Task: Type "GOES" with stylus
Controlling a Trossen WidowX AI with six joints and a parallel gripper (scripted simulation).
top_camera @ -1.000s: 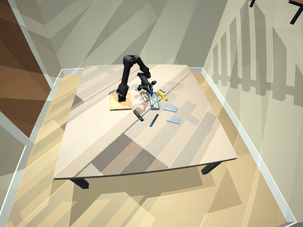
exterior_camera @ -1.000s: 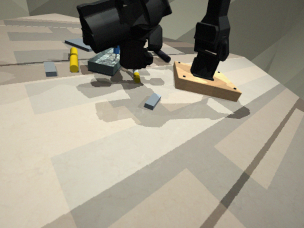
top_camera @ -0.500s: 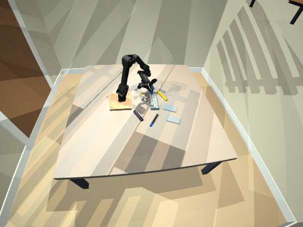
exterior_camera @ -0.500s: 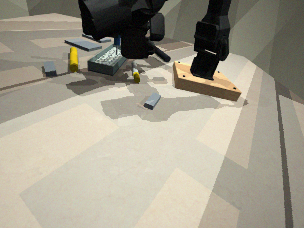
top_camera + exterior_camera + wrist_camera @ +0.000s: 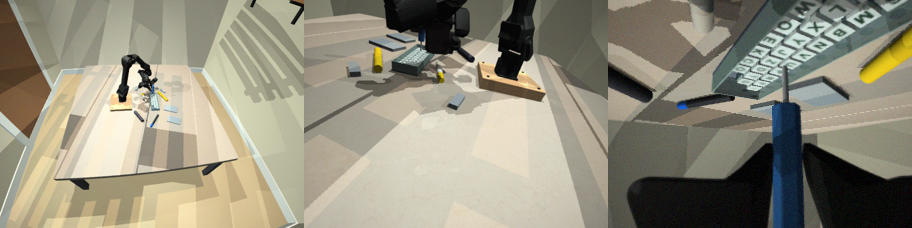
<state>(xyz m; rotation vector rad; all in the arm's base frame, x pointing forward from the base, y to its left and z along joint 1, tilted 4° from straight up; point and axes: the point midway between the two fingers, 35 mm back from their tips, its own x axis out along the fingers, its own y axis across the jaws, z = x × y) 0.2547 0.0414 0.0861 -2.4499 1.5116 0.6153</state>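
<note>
Right now the yellow cylinder is 110 mm ahead of my gripper tip, 30 mm to the left of it and 90 mm below it. The rest, counted from my gripper tip: white marker 70 mm behind, 40 mm to the left, 90 mm below; stylus tip 50 mm below; blue stylus 10 mm below.
</note>
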